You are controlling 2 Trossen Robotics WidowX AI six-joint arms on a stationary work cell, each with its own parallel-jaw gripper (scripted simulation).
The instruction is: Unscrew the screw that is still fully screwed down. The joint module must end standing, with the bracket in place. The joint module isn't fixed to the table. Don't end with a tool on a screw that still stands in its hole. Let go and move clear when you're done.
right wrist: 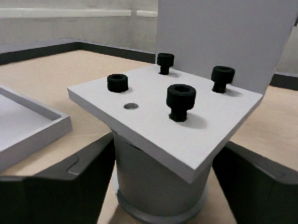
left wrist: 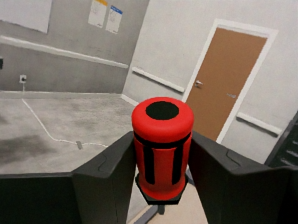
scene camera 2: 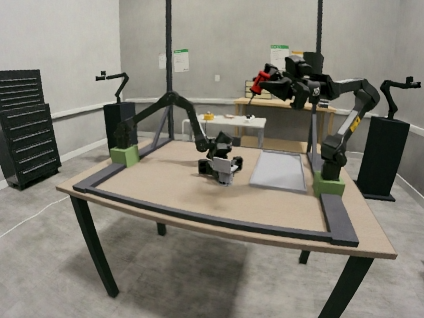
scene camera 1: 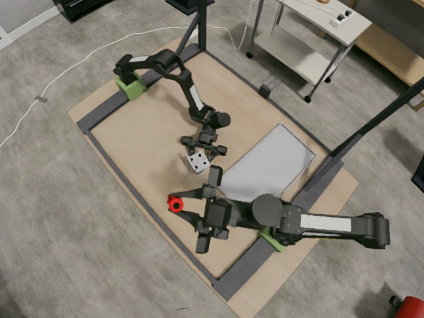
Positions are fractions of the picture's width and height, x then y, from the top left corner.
Scene:
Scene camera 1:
my left gripper: 0.40,0.63
shallow grey tray: 0.65,0.52

